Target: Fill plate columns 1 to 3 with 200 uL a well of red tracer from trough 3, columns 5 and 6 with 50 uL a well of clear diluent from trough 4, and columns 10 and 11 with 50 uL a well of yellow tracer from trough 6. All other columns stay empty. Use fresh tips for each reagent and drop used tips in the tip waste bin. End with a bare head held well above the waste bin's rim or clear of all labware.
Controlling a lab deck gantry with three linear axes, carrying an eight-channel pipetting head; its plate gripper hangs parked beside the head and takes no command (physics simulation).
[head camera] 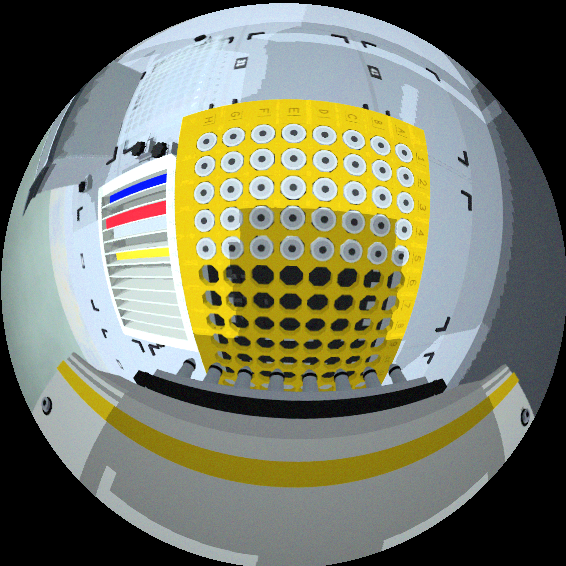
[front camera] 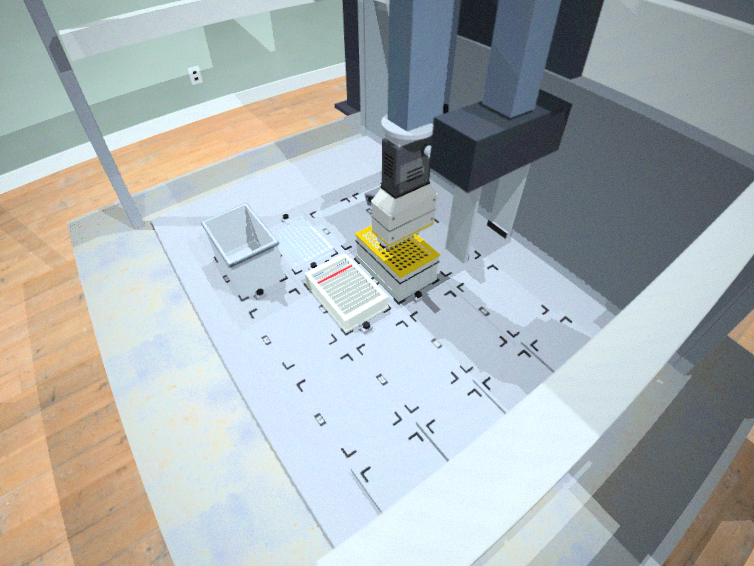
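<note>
There is a red liquid strip (head camera: 157, 208) in the robot's scene.
</note>
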